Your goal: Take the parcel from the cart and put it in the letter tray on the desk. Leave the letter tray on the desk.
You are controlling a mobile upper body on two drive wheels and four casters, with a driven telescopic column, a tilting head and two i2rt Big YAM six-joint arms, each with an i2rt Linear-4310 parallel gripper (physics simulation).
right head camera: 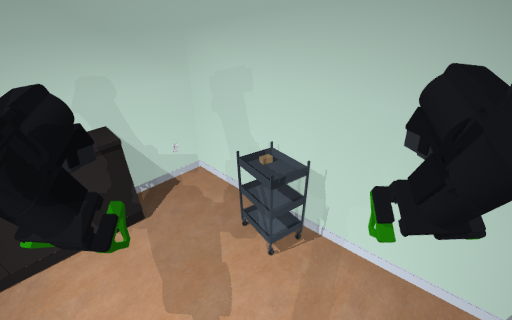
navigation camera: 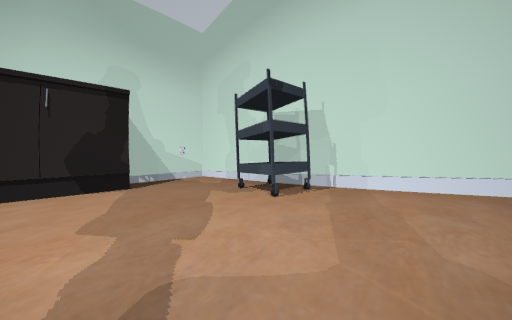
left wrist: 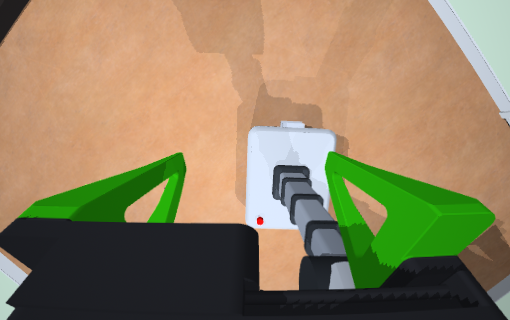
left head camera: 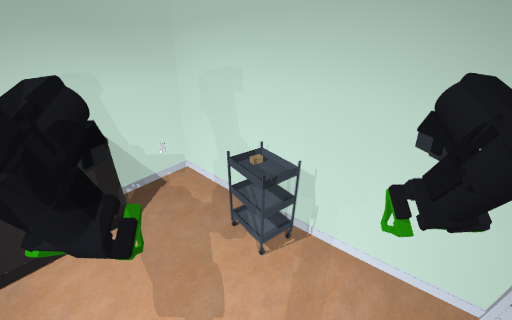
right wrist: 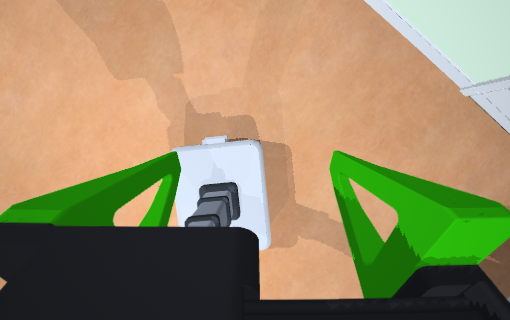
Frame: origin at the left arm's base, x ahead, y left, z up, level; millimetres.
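Where they show: left gripper, fingertip midpoint: [right head camera: 101,241] [left wrist: 255,159] [left head camera: 111,247]; right gripper, fingertip midpoint: [right head camera: 399,230] [left head camera: 408,225] [right wrist: 255,159].
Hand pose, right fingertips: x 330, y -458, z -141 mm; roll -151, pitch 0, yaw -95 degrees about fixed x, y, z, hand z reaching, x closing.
Things, the pixels of their top centre, and the offset from my right fingertips. "*": a spot on its surface instead.
- small tan parcel, middle of its top: [right head camera: 266,156] [left head camera: 256,156] 1371 mm ahead, 157 mm left, 556 mm down
- dark grey three-shelf cart, surface spot: [navigation camera: 270,115] [right head camera: 270,212] [left head camera: 262,211] * 965 mm ahead, 137 mm left, 784 mm down
A small tan parcel [left head camera: 256,159] [right head camera: 265,159] lies on the top shelf of the dark grey three-shelf cart [left head camera: 263,210] [right head camera: 271,210] [navigation camera: 270,115], near its back left part. The cart stands on casters by the wall, some way ahead. My left gripper [left wrist: 255,159] is open and empty, at the left of both head views. My right gripper [right wrist: 255,159] is open and empty, at the right of both head views. Both are well apart from the cart and the parcel. The desk and the letter tray do not show in the current views.
A dark cabinet [right head camera: 112,165] [navigation camera: 85,135] stands to the left, partly behind my left arm in the head views. Pale green walls meet in a corner behind the cart. My white wheeled base [left wrist: 265,150] [right wrist: 250,175] and grey column show below the wrist cameras.
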